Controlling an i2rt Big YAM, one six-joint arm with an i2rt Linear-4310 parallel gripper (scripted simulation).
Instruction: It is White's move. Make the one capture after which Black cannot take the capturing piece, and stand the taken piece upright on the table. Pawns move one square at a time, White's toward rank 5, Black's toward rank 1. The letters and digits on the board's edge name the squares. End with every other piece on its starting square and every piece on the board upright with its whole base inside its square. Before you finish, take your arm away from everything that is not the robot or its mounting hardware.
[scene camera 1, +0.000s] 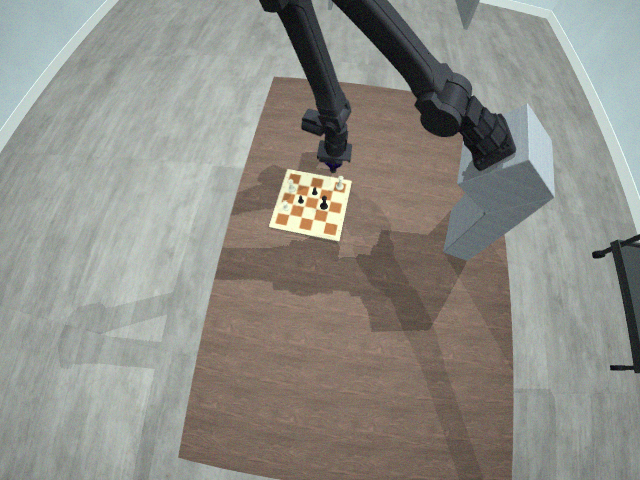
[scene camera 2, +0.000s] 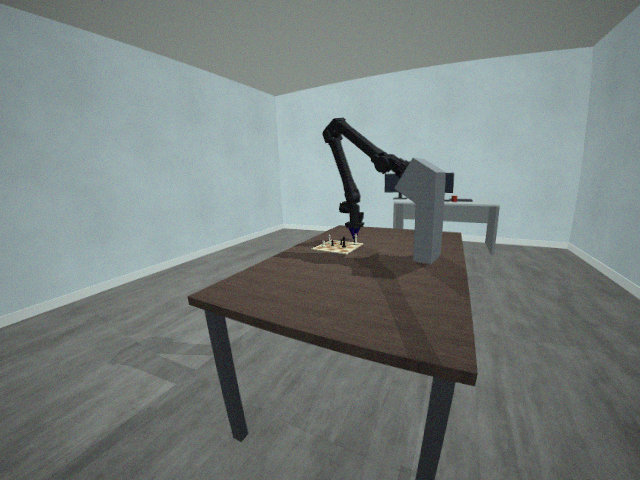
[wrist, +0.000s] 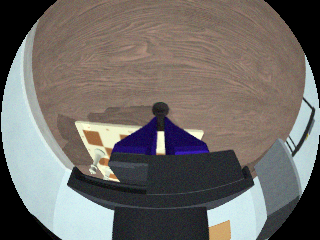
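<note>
My gripper (wrist: 160, 121) is visible, as is a chessboard (scene camera 1: 308, 218). The wrist view shows the chessboard (wrist: 102, 136) too.
</note>
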